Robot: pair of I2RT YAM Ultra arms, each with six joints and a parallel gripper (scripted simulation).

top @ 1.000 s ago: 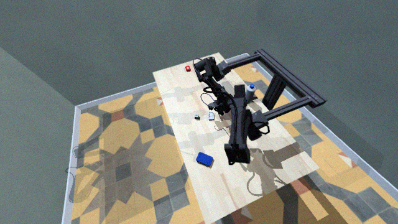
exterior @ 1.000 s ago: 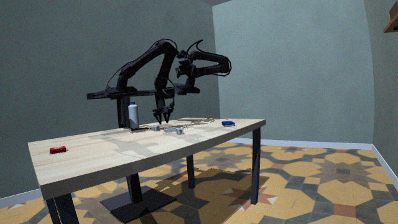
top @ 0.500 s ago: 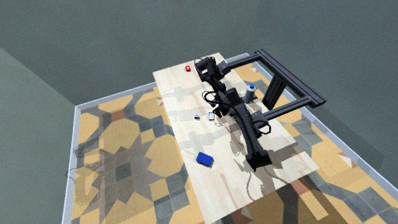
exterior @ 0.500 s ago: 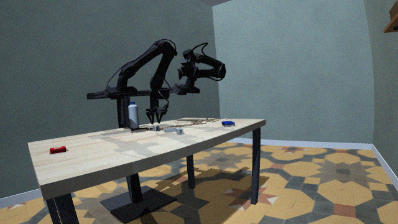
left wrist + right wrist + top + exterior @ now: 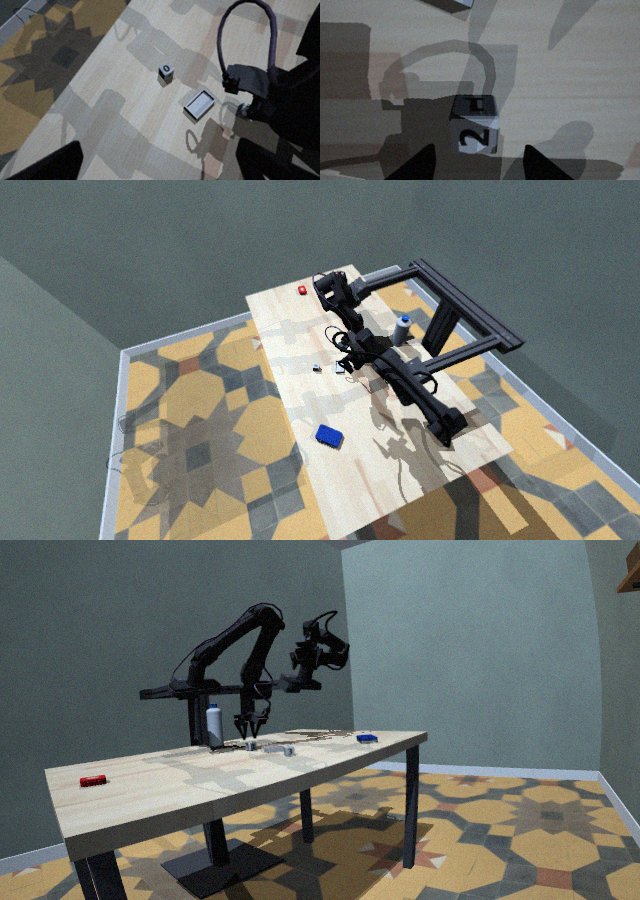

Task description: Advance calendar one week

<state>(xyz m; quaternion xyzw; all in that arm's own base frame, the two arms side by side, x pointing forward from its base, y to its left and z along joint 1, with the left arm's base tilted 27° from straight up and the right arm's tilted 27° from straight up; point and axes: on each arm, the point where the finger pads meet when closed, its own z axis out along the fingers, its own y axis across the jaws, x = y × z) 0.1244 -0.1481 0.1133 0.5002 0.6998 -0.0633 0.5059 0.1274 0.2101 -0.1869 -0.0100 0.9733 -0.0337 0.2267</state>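
The calendar tray is 110 mm ahead of my right hand, 40 mm to the left of it and 40 mm below it. The rest, counted from my right hand: white bottle (280 mm behind, 10 mm to the right, 40 mm above); then red object (130 mm ahead, 660 mm to the right, 40 mm below); then blue block (290 mm ahead, 380 mm to the left, 40 mm below).
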